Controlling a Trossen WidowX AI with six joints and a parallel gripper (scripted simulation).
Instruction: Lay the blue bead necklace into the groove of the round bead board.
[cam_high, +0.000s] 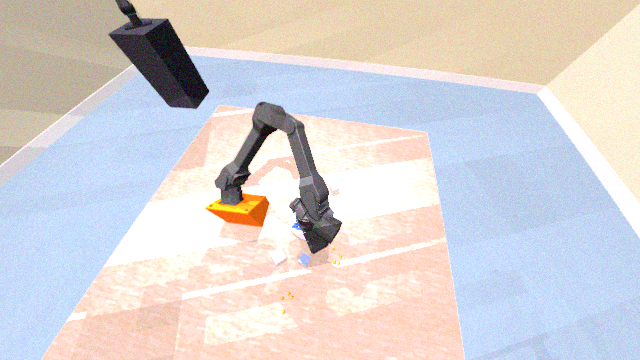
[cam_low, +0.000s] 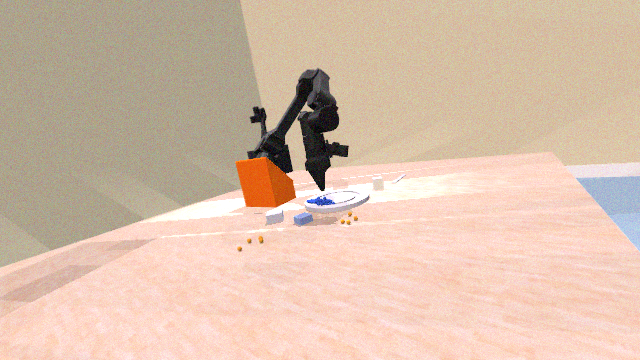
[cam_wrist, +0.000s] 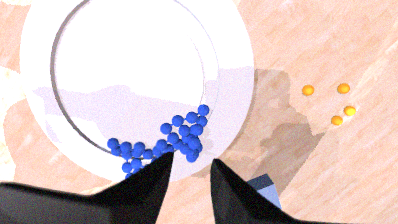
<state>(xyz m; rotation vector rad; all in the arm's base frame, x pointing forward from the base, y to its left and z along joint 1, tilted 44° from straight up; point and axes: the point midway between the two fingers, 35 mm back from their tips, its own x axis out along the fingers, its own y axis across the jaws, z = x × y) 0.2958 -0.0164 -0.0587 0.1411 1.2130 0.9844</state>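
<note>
Right now my gripper tip is 7 cm to the right of the round white bead board and 5 cm above it. Also, from my gripper tip: white block: 10 cm behind, 10 cm to the right, 4 cm below; light blue cube: 1 cm behind, 10 cm to the right, 5 cm below; beige cube: 8 cm ahead, 20 cm to the left, 4 cm below.
</note>
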